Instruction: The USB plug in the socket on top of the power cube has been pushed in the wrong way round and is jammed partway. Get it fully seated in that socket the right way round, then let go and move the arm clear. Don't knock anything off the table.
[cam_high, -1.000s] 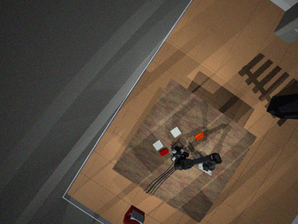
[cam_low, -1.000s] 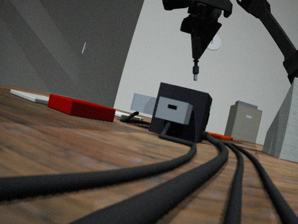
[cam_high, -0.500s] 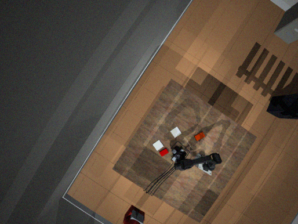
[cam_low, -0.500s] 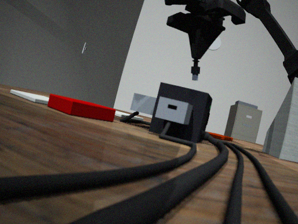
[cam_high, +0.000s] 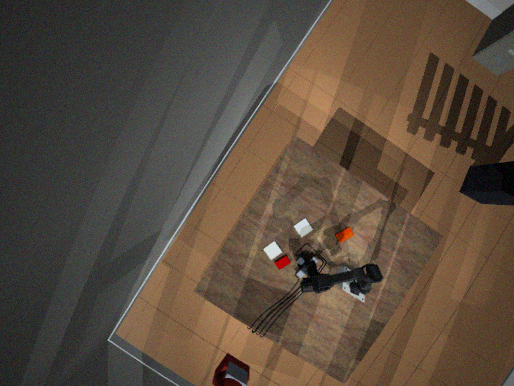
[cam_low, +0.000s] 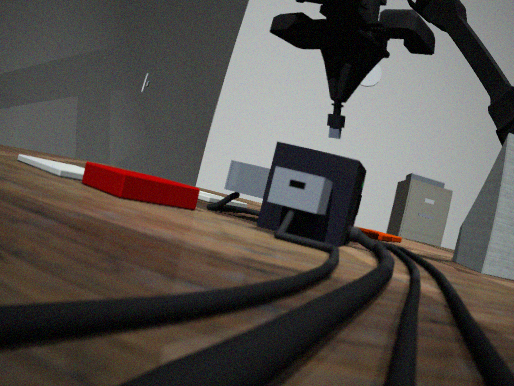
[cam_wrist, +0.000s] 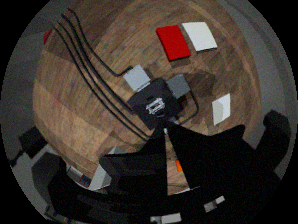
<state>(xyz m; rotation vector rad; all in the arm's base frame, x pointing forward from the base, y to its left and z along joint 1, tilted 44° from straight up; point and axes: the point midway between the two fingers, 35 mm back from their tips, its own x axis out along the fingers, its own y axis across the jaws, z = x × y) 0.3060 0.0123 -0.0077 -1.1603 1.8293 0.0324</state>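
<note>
My gripper tip is now 2 cm above the dark USB plug. Also, from my gripper tip: white flat tile: 25 cm ahead, 1 cm to the left, 13 cm below; orange tile: 15 cm behind, 30 cm to the right, 13 cm below; red block: 16 cm ahead, 6 cm to the left, 12 cm below.
</note>
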